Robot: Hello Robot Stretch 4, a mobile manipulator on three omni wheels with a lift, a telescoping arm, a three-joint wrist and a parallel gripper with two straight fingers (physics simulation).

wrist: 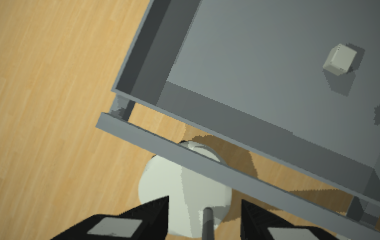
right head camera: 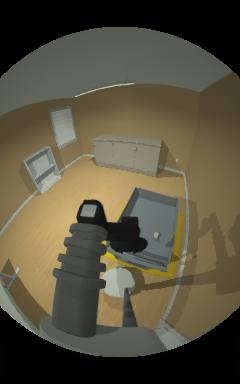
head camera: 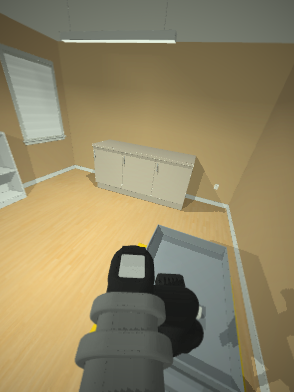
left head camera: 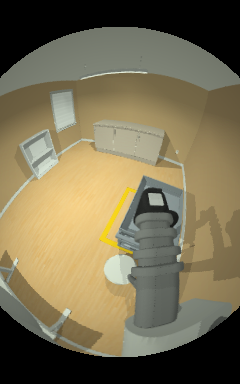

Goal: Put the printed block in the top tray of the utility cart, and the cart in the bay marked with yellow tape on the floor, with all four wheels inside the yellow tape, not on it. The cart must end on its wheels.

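Note:
The grey utility cart (head camera: 192, 240) (left head camera: 163, 184) (right head camera: 160, 210) (wrist: 250, 75) appears upright, its top tray facing up. The small pale printed block (right head camera: 156, 235) (wrist: 340, 59) lies on the tray floor; in the head view it is mostly behind the gripper. The cart's handle bar (wrist: 170, 155) crosses the wrist view. Yellow tape (left head camera: 116, 216) (right head camera: 176, 257) shows on the floor left, in front and right of the cart. The wheels are hidden, so their place relative to the tape cannot be told. My gripper (wrist: 204, 215) is open and empty, above and on the near side of the handle bar.
My round pale base part (left head camera: 120, 270) (right head camera: 118, 282) (wrist: 160, 190) is close to the cart's handle end. A wall runs close along the cart's right side. A low cabinet (head camera: 137, 175) (left head camera: 127, 142) stands at the far wall, a white shelf (left head camera: 39, 154) (right head camera: 42, 170) at the left wall.

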